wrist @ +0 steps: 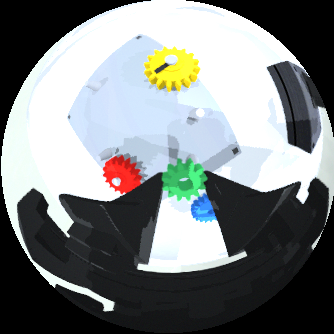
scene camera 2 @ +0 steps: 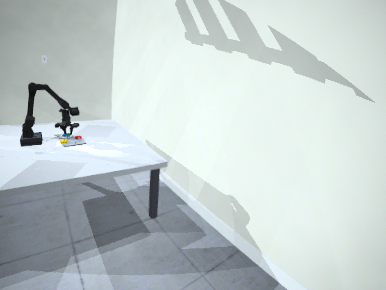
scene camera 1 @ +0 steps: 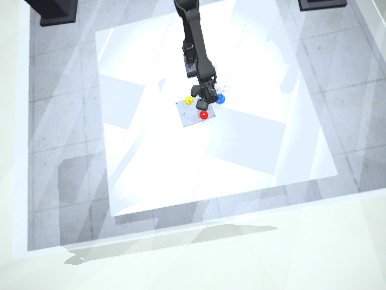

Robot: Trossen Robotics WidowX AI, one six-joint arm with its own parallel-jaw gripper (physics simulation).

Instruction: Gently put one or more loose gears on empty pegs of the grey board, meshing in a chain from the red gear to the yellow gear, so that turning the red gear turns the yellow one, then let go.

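Places are measured from the arm's base along level axes (x right, y back, z down), in metres.
Pixels of known places: gripper, fingertip midpoint: (wrist: 182, 175) (scene camera 2: 68, 135) (scene camera 1: 205, 101); arm's base at its link origin: (scene camera 2: 28, 136) (scene camera 1: 191, 58).
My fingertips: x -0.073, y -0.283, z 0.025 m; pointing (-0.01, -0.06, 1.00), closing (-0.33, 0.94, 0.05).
Note:
For each thing: its top centre in the pictures, then the offset to it from my fingertips. Level surfaces: height alone.
- green gear at its top centre: (wrist: 184, 184) (scene camera 2: 68, 133) dx -0.001, dy +0.000, dz -0.014 m
- grey board at its top centre: (wrist: 126, 117) (scene camera 1: 194, 107) (scene camera 2: 71, 137) dx +0.070, dy -0.027, dz +0.001 m
- yellow gear at its top centre: (wrist: 171, 61) (scene camera 1: 188, 99) (scene camera 2: 63, 140) dx +0.105, dy +0.029, dz +0.006 m
- bare peg at its top centre: (wrist: 199, 112) dx +0.050, dy +0.033, dz +0.002 m
- blue gear at its top centre: (wrist: 211, 211) (scene camera 1: 219, 98) dx -0.087, dy +0.022, dz +0.014 m
- pale gear at its top centre: (scene camera 1: 224, 86) dx -0.125, dy +0.101, dz +0.014 m
- white table at its surface level: dz +0.031 m
My gripper (wrist: 182, 175) is shut on the green gear (wrist: 183, 172) (scene camera 2: 68, 134), held over the near part of the grey board (wrist: 120, 107) (scene camera 1: 190, 119) (scene camera 2: 75, 144). The yellow gear (wrist: 172, 70) (scene camera 1: 189, 100) (scene camera 2: 64, 141) sits on a peg at the board's far side in the wrist view. The red gear (wrist: 121, 174) (scene camera 1: 204, 115) (scene camera 2: 78, 137) sits on a peg at the lower left there. A bare peg (wrist: 200, 113) stands between the yellow and green gears. The blue gear (wrist: 203, 209) (scene camera 1: 221, 99) lies off the board, partly behind a finger. The green gear hides what is under it.
More bare pegs show on the board, one at the left (wrist: 95, 85) and one near the red gear (wrist: 107, 153). A pale gear (scene camera 1: 223, 88) lies beside the blue gear. The arm's base (wrist: 298, 107) (scene camera 2: 31, 140) stands on the white table (scene camera 1: 165, 175) (scene camera 2: 120, 155).

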